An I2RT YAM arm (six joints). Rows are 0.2 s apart.
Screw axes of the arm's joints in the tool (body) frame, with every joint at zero. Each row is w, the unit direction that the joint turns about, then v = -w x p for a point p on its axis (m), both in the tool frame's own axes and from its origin. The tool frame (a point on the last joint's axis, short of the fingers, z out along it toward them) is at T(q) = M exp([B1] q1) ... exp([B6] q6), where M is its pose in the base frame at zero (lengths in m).
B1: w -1 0 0 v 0 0.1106 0
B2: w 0 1 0 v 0.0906 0 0.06
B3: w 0 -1 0 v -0.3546 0 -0.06
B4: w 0 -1 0 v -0.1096 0 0
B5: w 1 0 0 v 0 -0.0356 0
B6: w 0 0 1 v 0 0 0
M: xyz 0.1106 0 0.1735 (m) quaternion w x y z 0.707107 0 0.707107 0
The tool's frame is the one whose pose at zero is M.
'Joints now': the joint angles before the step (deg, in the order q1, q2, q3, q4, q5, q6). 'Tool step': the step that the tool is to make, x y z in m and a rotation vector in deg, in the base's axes. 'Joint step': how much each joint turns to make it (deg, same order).
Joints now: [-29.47 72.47 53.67 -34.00 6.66 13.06]
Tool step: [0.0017 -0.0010 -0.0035 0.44 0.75 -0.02]
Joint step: [-0.01 0.83 0.00 -0.04 0.00 0.02]
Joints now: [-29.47 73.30 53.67 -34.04 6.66 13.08]
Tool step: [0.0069 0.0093 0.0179 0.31 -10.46 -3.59]
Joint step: [2.52 -2.57 0.05 5.54 -0.02 8.07]
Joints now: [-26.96 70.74 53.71 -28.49 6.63 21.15]
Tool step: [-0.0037 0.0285 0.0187 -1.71 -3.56 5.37]
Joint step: [5.56 -4.90 0.01 -0.96 0.21 0.06]
